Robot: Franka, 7 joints.
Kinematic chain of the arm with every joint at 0, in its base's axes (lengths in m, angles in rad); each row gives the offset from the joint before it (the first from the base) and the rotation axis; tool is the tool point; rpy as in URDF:
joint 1: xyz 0 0 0.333 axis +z
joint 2: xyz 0 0 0 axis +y
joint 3: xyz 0 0 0.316 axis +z
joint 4: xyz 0.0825 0 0 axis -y
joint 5: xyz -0.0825 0 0.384 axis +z
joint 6: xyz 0 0 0 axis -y
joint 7: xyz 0.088 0 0 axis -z
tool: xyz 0 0 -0.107 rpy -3.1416 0 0
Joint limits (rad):
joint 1: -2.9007..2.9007
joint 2: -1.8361..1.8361
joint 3: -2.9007..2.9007
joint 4: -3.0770..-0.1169
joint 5: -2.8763..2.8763
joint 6: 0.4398..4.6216
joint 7: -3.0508..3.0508
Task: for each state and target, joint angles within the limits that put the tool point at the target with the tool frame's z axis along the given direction. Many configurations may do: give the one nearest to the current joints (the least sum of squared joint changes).
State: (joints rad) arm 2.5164 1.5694 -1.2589 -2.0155 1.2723 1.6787 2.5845
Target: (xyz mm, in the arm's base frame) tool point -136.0 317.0 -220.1 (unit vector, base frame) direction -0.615 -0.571 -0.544
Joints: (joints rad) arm 2.5304 1.5841 -0.4955 -1.8155 1.7709 1.6101 2.5845
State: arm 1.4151 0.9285 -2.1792 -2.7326 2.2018 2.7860 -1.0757
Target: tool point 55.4 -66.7 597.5 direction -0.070 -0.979 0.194
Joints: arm 1.7927 1.5905 -2.6629 -2.7069 2.4152 3.6660 -1.0757
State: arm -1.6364 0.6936 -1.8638 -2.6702 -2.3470 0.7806 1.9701
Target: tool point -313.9 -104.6 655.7 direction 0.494 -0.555 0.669
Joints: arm -1.2380 1.1444 -2.0879 -2.5295 -2.3818 0.6634 1.9701
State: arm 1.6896 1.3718 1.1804 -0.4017 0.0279 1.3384 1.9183
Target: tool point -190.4 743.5 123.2 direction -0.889 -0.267 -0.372
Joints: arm 1.6249 1.7553 1.1367 -0.1184 0.0113 1.5421 1.9183
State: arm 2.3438 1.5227 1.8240 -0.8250 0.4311 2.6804 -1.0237
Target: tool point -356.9 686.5 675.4 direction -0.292 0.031 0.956
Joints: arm 1.7582 1.4477 2.3755 -0.6260 0.6512 2.3100 -1.0237
